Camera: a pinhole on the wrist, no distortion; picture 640 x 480 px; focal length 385.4 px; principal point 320.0 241.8 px. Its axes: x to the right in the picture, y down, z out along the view. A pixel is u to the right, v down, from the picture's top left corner.
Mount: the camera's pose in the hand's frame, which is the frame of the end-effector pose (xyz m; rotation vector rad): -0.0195 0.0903 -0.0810 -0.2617 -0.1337 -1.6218
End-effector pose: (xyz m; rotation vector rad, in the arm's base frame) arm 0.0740 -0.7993 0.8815 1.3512 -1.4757 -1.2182
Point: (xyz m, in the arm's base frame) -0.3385 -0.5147 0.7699
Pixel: 517.1 56.6
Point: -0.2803 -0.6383 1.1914
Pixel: 149.8 97.2
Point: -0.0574 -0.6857 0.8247
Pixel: outside the picture
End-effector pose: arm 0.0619 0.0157 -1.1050 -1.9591 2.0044 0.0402
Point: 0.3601 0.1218 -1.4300
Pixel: outside the picture
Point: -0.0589 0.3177 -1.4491
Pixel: 329.1 50.0
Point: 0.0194 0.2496 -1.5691
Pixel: 380.0 150.0
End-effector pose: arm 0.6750 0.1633 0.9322 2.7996 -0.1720 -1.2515
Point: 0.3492 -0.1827 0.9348
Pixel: 135.2 39.2
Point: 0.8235 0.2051 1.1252
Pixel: behind the camera
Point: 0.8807 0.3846 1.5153
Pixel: behind the camera
